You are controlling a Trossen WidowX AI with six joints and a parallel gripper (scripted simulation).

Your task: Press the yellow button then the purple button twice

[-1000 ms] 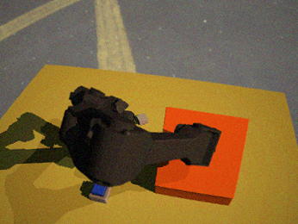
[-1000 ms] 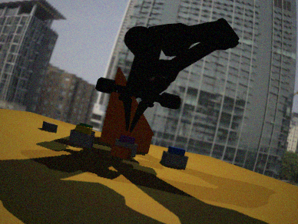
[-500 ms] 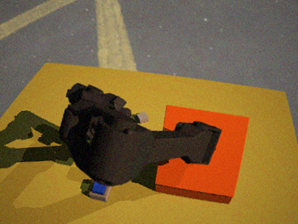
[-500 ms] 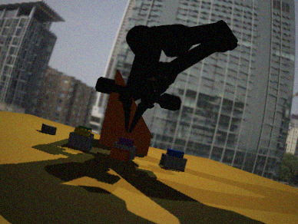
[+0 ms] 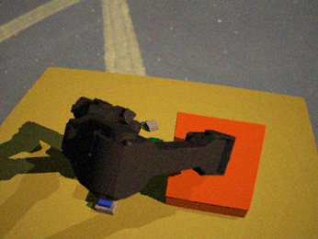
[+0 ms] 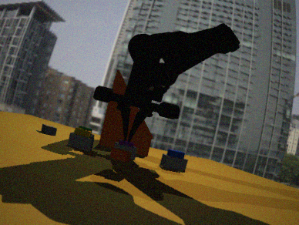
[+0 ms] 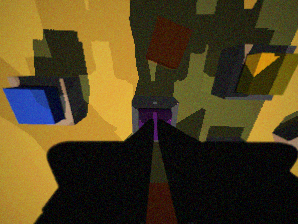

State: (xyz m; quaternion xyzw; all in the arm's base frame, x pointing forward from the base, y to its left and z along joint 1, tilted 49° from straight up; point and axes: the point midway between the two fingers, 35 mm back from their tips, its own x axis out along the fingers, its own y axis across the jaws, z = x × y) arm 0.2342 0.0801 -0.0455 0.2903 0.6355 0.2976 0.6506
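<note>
Right now the purple button is 1 cm below my gripper tip. Also, from my gripper tip: yellow button 5 cm ahead, 9 cm to the right; then blue button 1 cm ahead, 11 cm to the left; then red-brown block 7 cm ahead, 1 cm to the right, 2 cm below.
</note>
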